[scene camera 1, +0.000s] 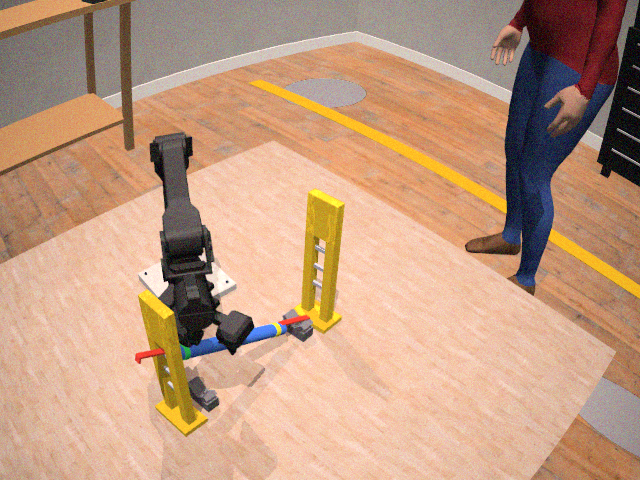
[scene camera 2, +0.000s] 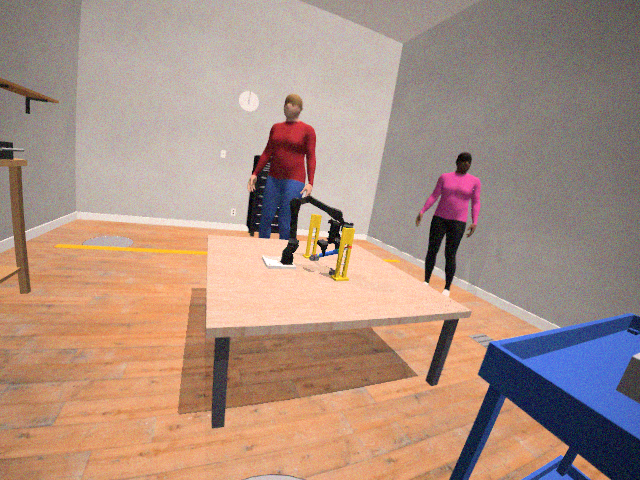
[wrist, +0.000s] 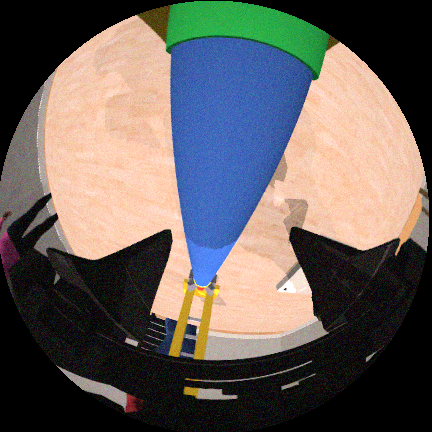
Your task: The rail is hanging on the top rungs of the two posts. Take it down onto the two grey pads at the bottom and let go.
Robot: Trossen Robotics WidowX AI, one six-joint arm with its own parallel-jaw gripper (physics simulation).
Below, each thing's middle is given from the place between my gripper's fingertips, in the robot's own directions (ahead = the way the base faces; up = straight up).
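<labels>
Blue rail (wrist: 237,86): my hand 3 cm to the right of it, 2 cm short of it, 1 cm below it.
</labels>
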